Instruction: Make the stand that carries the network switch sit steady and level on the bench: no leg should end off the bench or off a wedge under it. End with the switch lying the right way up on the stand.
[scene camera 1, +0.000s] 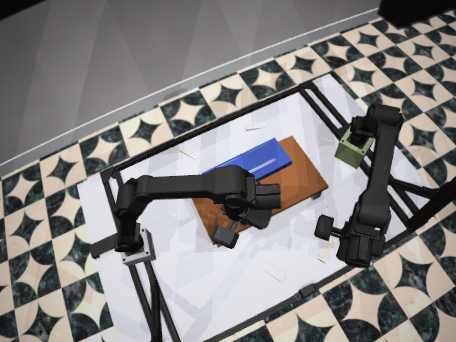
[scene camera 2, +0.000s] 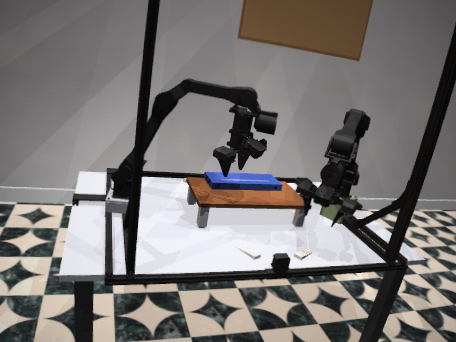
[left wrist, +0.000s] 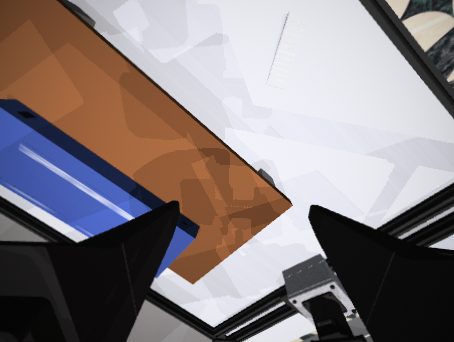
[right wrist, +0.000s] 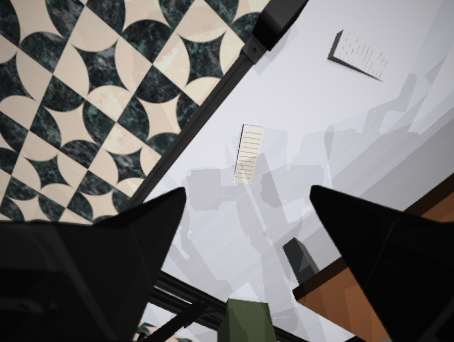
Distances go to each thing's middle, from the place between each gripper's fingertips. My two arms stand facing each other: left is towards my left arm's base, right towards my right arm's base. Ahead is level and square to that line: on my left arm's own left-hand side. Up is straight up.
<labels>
Now: right hand 30 cm short of the brown stand (scene camera 1: 301, 180), 13 cm to the right of it and 8 cm above it. The rest, counted from my right hand: blue network switch (scene camera 1: 269, 157): 36 cm ahead, 13 cm to the left, 2 cm below.
The brown stand lies 160 mm below my left hand, 130 mm ahead of it and 110 mm to the right of it. Also, from my left hand: blue network switch 190 mm ahead, 110 mm to the right, 100 mm below.
</labels>
